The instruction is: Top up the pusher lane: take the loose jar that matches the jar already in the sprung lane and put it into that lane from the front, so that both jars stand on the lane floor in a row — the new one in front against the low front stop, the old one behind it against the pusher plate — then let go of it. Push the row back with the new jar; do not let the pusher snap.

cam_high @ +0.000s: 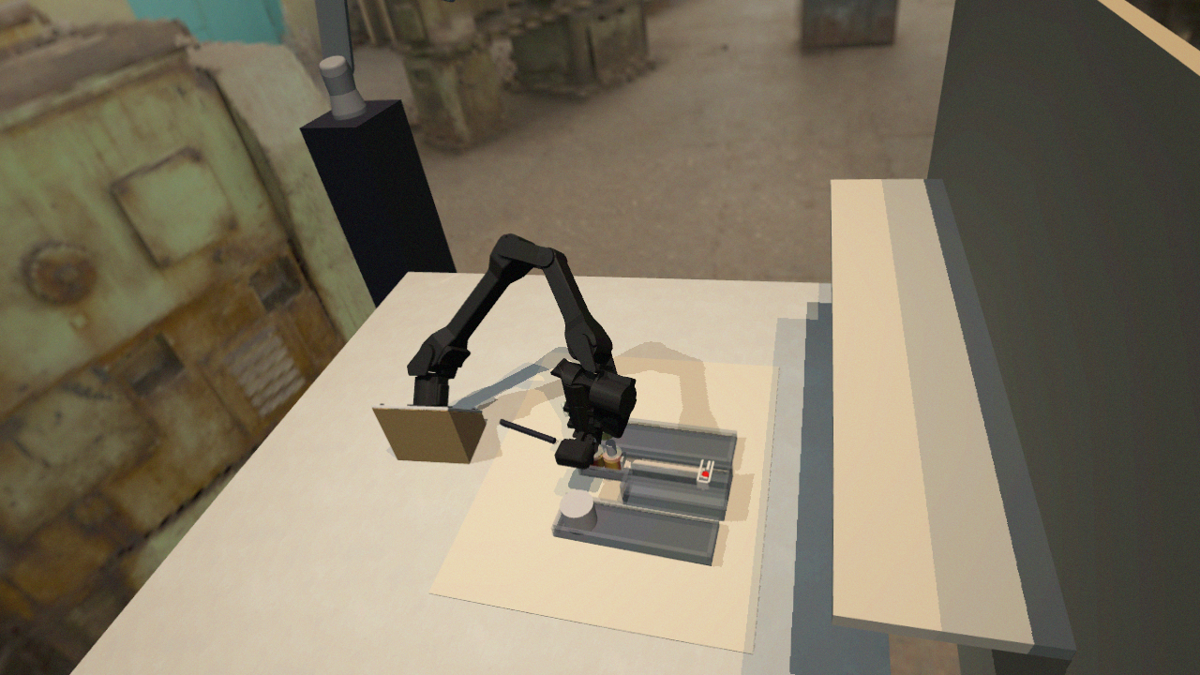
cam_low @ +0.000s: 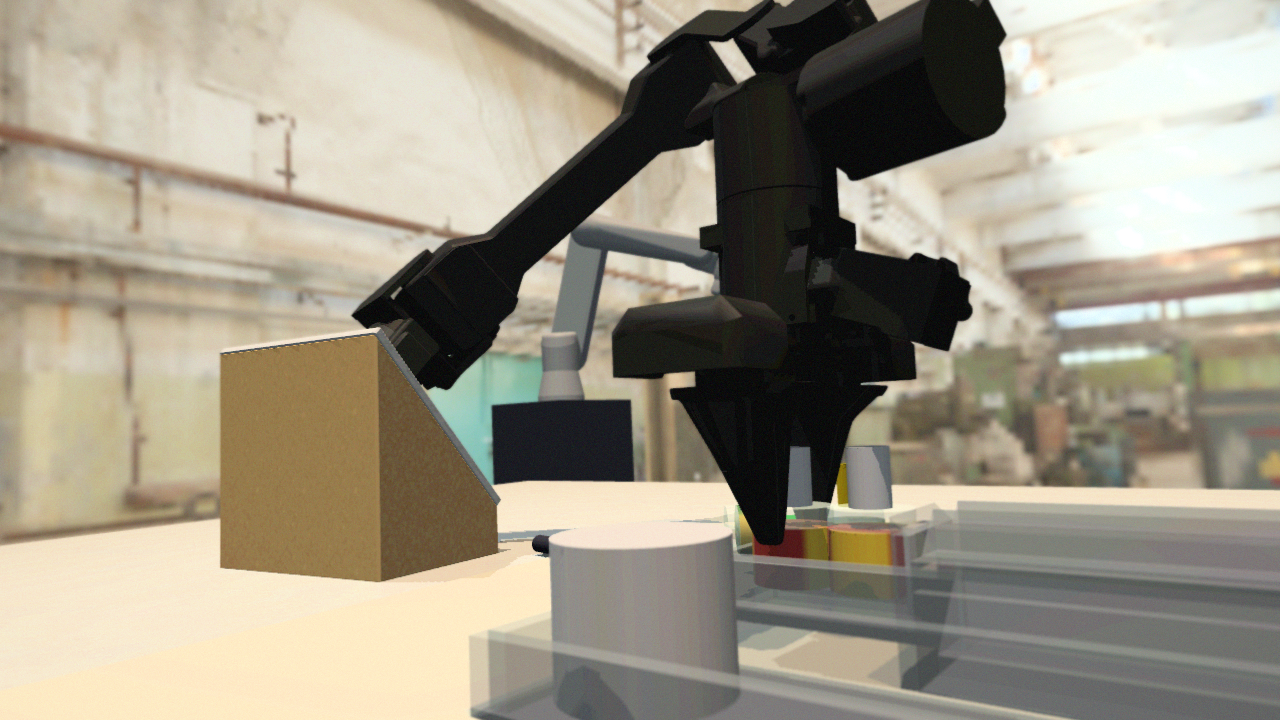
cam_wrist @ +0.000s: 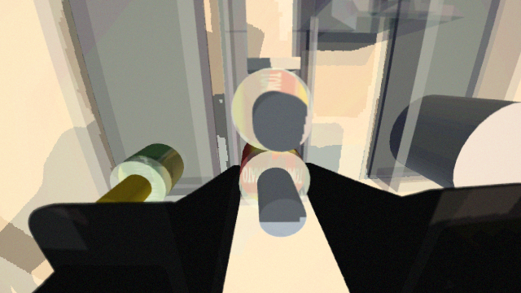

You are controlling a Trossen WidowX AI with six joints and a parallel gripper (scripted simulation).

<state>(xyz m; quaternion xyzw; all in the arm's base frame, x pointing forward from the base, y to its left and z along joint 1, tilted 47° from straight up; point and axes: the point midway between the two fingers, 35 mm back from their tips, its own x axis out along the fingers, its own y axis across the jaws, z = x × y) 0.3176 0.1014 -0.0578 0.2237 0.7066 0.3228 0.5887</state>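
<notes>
Now: gripper tip 2 cm short of the wide grey cylinder, 13 cm to the left of it and 1 cm above it. The rest, counted from my gripper tip: dark rod (18 cm behind, 5 cm to the left, 3 cm below); then pusher plate (15 cm ahead, 2 cm to the right, 2 cm above); then sprung lane (14 cm ahead, 2 cm to the right, 2 cm below).
</notes>
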